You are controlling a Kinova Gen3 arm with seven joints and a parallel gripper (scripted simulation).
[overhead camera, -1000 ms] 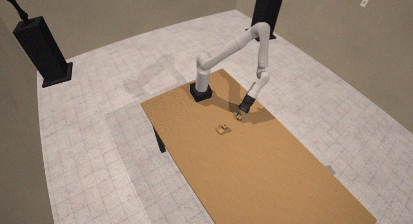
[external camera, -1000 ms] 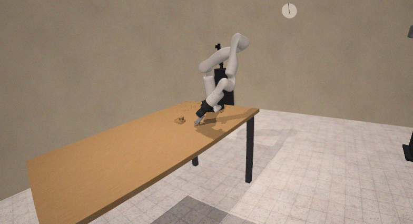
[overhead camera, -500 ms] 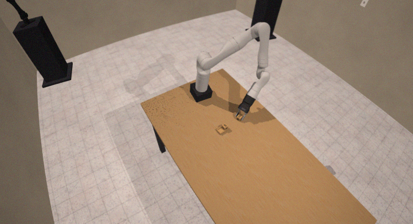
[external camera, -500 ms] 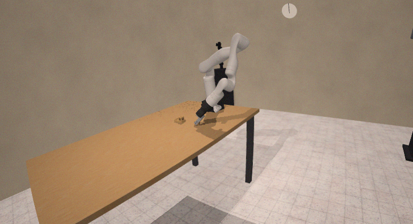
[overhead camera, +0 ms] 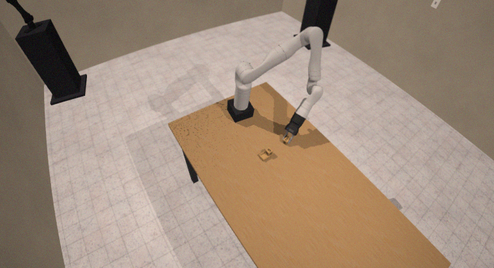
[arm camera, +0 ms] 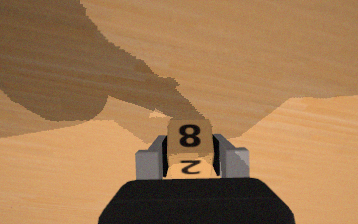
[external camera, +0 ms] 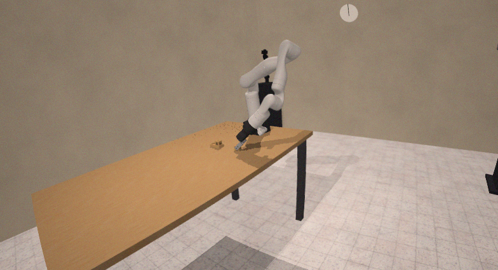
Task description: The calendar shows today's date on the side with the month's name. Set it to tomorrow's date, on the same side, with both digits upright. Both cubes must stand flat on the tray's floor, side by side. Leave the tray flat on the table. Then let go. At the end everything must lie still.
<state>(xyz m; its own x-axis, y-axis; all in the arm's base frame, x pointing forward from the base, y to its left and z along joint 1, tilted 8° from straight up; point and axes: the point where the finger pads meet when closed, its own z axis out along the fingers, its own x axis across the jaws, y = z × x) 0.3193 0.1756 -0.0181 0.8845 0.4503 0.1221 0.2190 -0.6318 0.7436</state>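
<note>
The wooden date cube is 1 cm to the right of my hand and 1 cm below it. From my hand the other things lie so: wooden tray: 16 cm to the right, 4 cm ahead, 2 cm below.
</note>
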